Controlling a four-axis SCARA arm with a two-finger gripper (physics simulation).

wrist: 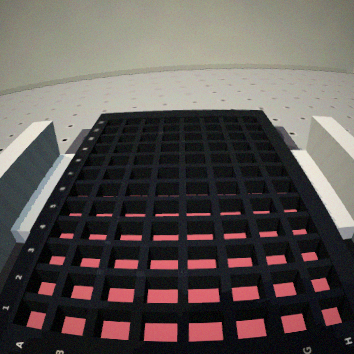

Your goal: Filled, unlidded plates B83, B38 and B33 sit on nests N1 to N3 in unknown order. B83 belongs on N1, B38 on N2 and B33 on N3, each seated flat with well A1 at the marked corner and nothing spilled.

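Places are measured from the arm's base along level axes (x down, y left, z ahead), in millimetres.
Where they show: gripper, fingertip midpoint: (181, 138).
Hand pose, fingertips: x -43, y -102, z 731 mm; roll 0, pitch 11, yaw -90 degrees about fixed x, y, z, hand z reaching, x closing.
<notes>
After its pixels a point has its place.
A black well plate (182, 272) @(x -39, y -91, z 672 mm) fills the middle and bottom of the wrist view, with letters along its near edge and numbers up its left side. Its code is not visible, so I cannot tell which plate it is. Pink filling shows in the nearer rows; the far wells look dark inside. Well A1 is at the near left corner. No lid is on it, and no spilled pink shows on its top. My gripper (181, 138) @(x -43, y -102, z 731 mm) is shut on this plate, with one pale finger along each long side. The plate looks level between the fingers. Its underside is hidden.
Behind the plate lies a pale deck (200, 92) @(x -13, y -149, z 887 mm) dotted with small holes. Dark grey flat pieces show past the plate's far left and far right sides, partly hidden by it; I cannot tell what they are. A plain greenish-grey wall (175, 35) stands beyond the deck.
</notes>
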